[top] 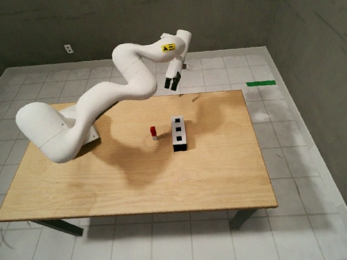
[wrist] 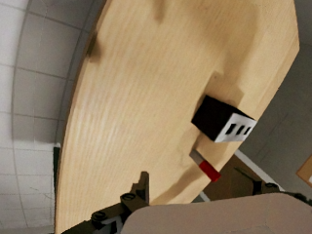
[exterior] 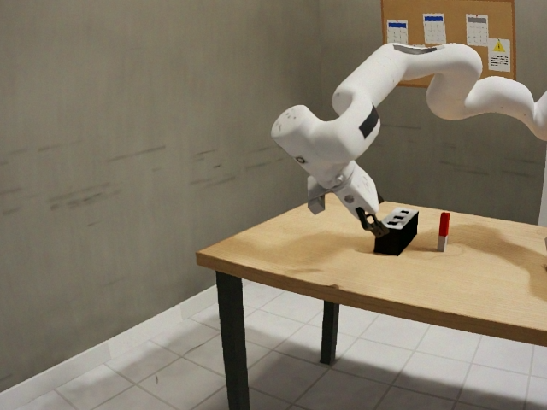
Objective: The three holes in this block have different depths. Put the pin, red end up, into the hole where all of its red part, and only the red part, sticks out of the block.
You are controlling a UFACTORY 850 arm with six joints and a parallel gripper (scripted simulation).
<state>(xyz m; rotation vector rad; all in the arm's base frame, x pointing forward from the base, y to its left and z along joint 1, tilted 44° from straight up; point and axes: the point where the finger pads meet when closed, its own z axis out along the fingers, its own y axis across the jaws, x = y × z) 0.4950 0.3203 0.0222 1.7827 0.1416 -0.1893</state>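
My gripper is now 25 cm to the left of the pin, 11 cm past it and 7 cm above it. The rest, counted from my hand: black block: 25 cm to the right, 11 cm below, 3 cm ahead.
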